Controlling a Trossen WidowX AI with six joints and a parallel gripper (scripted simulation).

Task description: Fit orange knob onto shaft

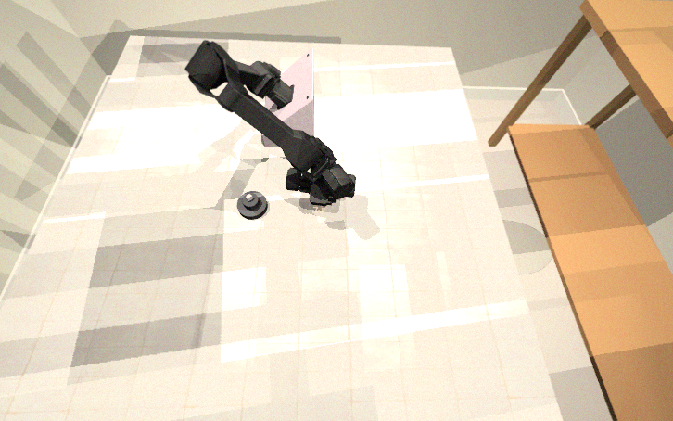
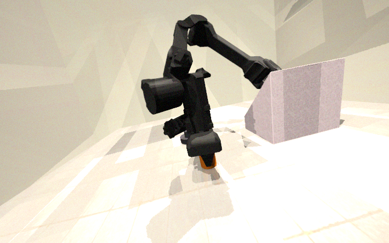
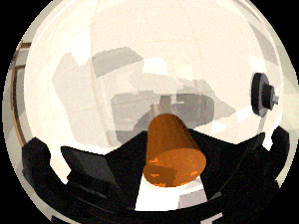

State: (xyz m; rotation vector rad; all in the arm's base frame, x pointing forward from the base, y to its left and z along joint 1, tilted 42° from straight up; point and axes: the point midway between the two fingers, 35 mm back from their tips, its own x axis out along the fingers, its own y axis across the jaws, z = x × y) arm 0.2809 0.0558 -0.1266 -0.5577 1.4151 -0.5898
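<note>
Now: the black round pedestal 40 mm ahead of my gripper tip, 200 mm to the right of it and 20 mm above it. Round my gripper tip: orange knob (30 mm above).
</note>
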